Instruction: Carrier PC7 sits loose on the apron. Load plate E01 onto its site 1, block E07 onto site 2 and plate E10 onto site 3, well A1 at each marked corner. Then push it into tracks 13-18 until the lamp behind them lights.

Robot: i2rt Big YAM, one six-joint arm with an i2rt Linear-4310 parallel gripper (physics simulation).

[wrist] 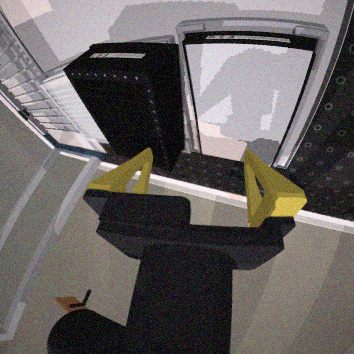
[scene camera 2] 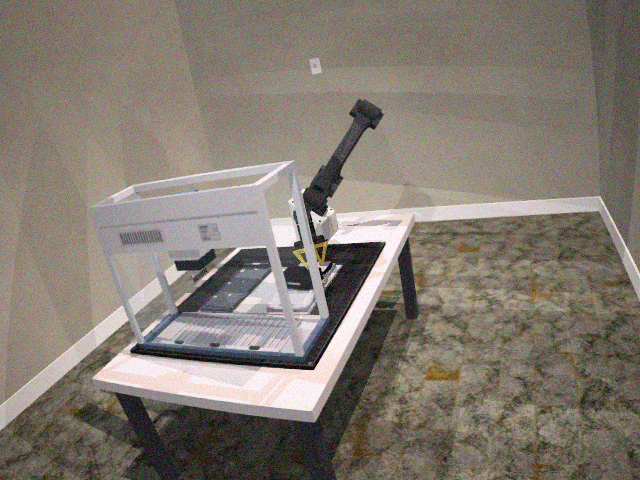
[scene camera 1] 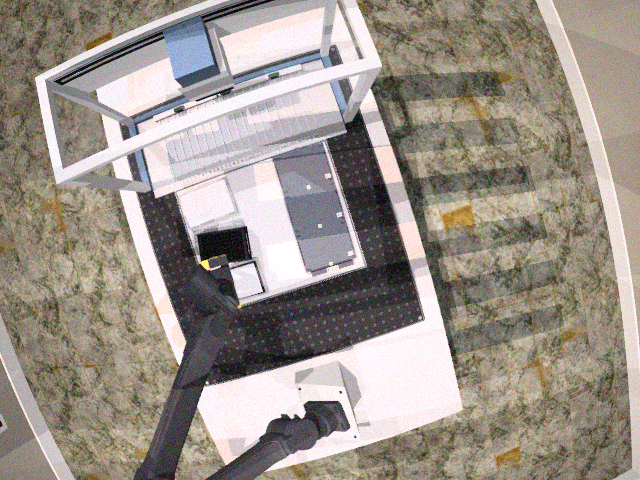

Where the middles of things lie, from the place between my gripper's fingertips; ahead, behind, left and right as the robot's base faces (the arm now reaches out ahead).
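Labels:
Counting from my hand, I find the well plate [scene camera 1: 212,201] 3 cm below it, 18 cm ahead of it and 3 cm to the right of it. The grey carrier [scene camera 1: 314,207] is 3 cm below my hand too, but 7 cm ahead of it and 29 cm to the right of it. Going by their middles, the well plate is the nearest to my hand of the things named here.

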